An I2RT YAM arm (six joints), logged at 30 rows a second.
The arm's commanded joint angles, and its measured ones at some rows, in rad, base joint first. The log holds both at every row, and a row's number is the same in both.
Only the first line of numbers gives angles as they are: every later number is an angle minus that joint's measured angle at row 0.
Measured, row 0:
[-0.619, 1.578, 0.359, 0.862, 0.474, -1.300]
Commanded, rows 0 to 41:
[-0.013, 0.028, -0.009, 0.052, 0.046, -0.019]
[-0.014, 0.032, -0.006, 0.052, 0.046, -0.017]
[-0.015, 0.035, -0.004, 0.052, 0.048, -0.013]
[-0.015, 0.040, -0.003, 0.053, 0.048, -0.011]
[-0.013, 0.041, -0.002, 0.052, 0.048, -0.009]
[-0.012, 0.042, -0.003, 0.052, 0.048, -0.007]
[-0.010, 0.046, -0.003, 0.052, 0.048, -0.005]
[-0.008, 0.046, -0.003, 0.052, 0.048, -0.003]
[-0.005, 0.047, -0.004, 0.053, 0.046, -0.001]
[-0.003, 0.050, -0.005, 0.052, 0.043, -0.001]
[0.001, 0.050, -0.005, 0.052, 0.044, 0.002]
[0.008, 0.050, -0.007, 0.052, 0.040, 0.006]
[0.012, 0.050, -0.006, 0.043, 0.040, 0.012]
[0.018, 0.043, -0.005, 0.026, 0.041, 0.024]
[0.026, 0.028, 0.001, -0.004, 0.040, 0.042]
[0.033, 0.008, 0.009, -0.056, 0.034, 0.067]
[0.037, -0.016, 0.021, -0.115, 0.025, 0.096]
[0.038, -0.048, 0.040, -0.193, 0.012, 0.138]
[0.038, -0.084, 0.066, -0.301, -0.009, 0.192]
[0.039, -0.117, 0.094, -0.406, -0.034, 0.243]
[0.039, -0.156, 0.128, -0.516, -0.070, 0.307]
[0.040, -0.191, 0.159, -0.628, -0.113, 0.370]
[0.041, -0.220, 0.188, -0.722, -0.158, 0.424]
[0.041, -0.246, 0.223, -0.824, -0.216, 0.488]
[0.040, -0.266, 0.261, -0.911, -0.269, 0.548]
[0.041, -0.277, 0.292, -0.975, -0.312, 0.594]
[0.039, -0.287, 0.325, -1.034, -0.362, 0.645]
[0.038, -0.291, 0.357, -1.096, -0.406, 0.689]
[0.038, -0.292, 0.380, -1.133, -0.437, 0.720]
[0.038, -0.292, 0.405, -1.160, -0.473, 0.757]
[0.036, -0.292, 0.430, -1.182, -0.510, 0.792]
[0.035, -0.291, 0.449, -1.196, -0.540, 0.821]
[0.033, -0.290, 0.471, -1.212, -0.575, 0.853]
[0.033, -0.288, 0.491, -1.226, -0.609, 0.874]
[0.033, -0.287, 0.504, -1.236, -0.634, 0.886]
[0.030, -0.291, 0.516, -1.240, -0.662, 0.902]
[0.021, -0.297, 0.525, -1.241, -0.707, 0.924]
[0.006, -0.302, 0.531, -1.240, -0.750, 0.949]
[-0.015, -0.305, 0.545, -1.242, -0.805, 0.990]
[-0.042, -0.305, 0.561, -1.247, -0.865, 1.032]
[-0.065, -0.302, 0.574, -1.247, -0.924, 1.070]
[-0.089, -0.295, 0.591, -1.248, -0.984, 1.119]
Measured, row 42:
[-0.037, -0.280, 0.536, -1.223, -0.771, 0.966]
